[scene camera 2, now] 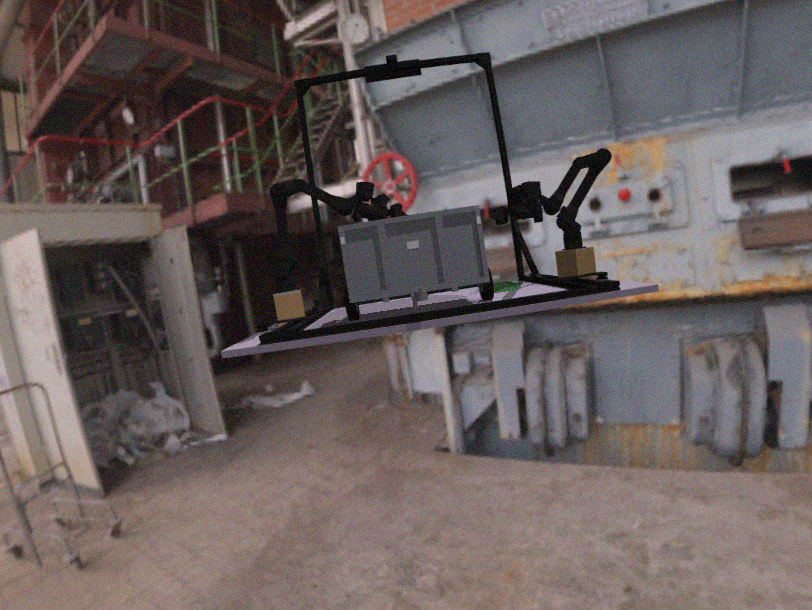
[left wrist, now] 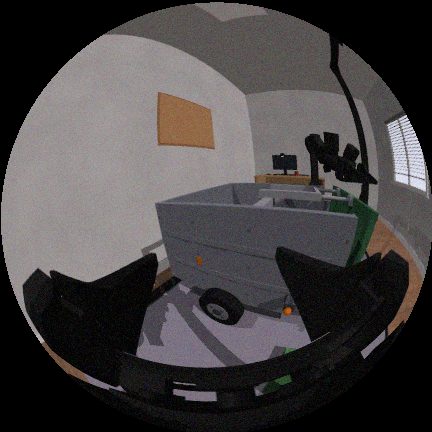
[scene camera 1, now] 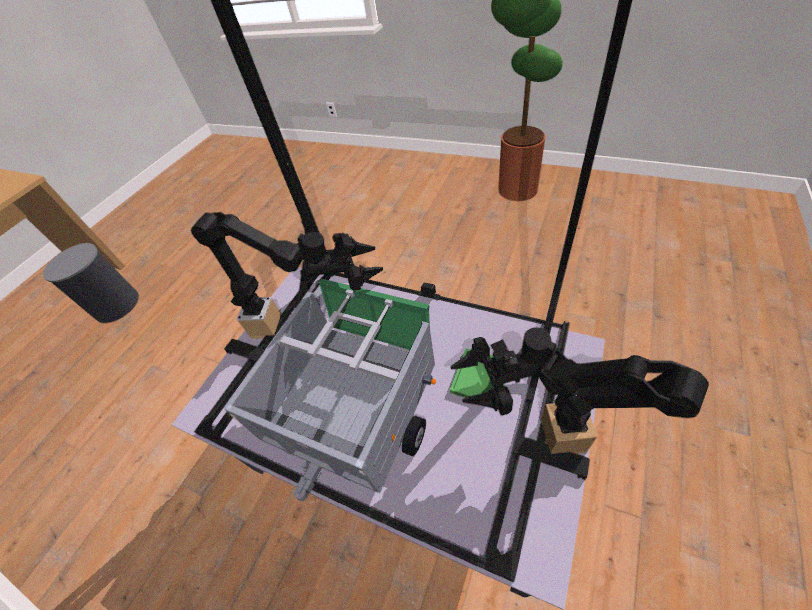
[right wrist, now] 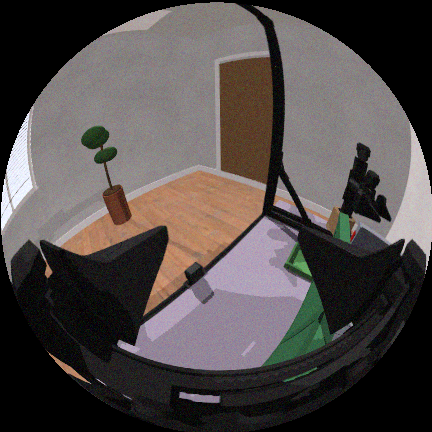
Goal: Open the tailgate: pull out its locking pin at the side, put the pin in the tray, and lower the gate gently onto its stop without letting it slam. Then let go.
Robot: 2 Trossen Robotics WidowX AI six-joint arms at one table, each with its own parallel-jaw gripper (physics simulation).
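The green tailgate stands upright at the far end of the grey trailer. The locking pin shows its orange end low on the trailer's side, near the gate. The green tray lies on the table to the right of the trailer in scene camera 1. My left gripper is open and empty above the tray, facing the trailer's side. My right gripper is open and empty, high beyond the tailgate's left part in scene camera 1.
A black wheel sticks out on the pin side of the trailer. Light rails run inside the trailer toward the gate. A black frame edges the table, with a small black block on its far bar and tall posts rising at the far corners.
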